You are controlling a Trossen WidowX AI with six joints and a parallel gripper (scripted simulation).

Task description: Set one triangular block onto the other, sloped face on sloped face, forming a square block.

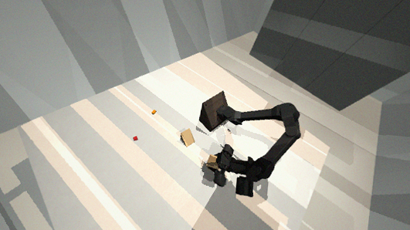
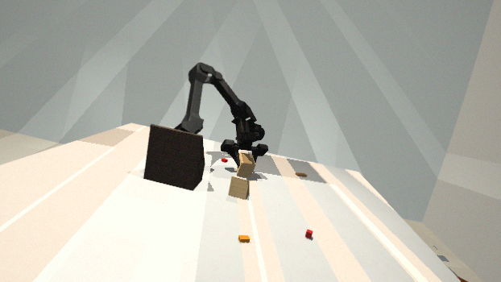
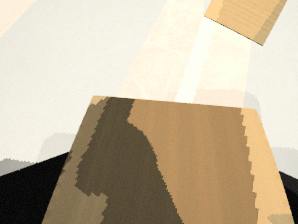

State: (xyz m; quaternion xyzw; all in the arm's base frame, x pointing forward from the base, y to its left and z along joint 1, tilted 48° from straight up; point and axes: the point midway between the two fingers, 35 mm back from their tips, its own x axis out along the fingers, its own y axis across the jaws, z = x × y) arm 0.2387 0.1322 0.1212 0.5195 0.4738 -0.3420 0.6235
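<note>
The tan triangular block lies 10 mm above my gripper tip. From my gripper tip the other things lie so: brown piece (250 mm ahead, 190 mm to the left, 40 mm below).
</note>
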